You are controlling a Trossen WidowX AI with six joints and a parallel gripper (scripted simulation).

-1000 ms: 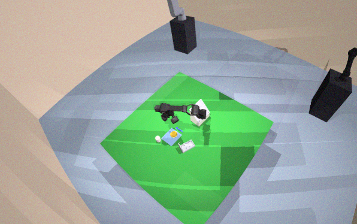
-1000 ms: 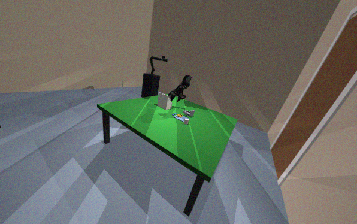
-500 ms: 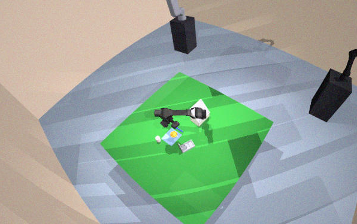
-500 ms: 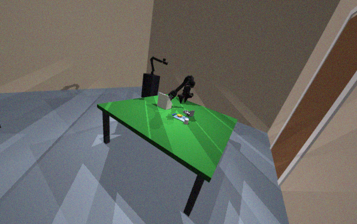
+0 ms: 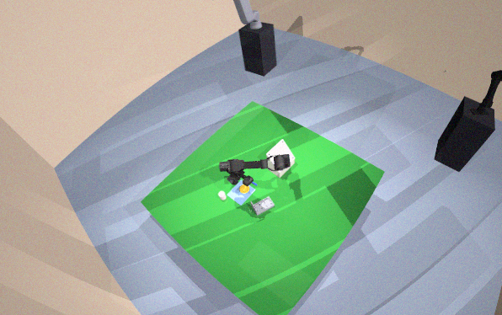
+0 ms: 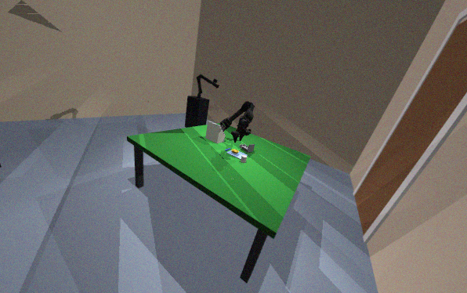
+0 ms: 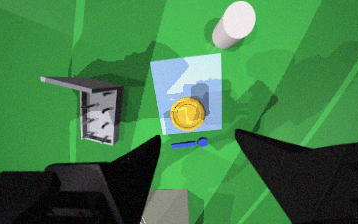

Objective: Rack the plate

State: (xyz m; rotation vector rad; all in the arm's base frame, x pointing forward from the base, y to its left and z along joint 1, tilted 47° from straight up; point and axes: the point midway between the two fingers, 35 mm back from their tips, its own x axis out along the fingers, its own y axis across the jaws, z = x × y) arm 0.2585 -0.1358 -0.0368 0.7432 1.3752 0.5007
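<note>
Right now my gripper tip is 10 mm to the right of the yellow plate and 100 mm above it. The rest, counted from my gripper tip: blue spoon (80 mm behind, 110 mm below); white cup (120 mm ahead, 90 mm to the right, 90 mm below); pale blue square mat (20 mm ahead, 110 mm below).
</note>
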